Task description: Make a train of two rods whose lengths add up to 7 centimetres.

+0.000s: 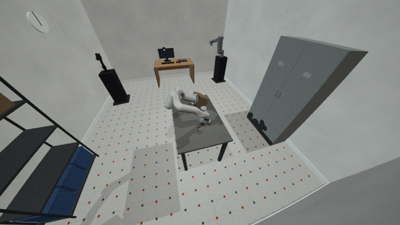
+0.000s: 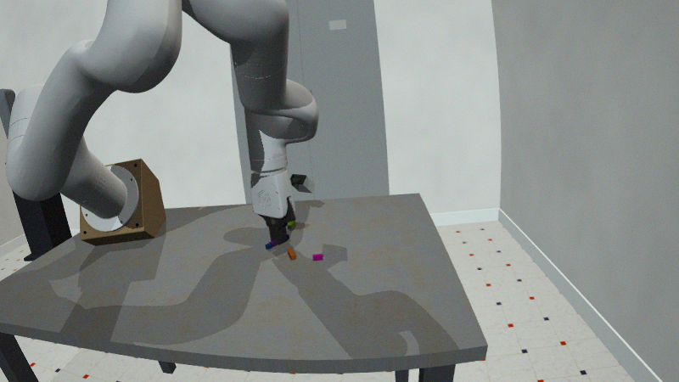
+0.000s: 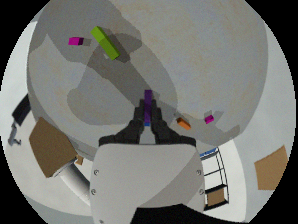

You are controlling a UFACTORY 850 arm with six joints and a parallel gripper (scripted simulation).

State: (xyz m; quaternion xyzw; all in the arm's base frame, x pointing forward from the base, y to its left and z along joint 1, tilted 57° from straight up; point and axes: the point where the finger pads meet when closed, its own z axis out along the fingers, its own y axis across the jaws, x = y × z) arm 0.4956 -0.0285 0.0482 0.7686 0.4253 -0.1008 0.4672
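My hand is 2 cm above the purple rod. The rest, counted from my hand: lime rod 11 cm to the left, 2 cm below, 2 cm ahead; blue rod 3 cm to the right, 2 cm below, 2 cm behind; orange rod 8 cm to the right, 3 cm ahead, 2 cm below.
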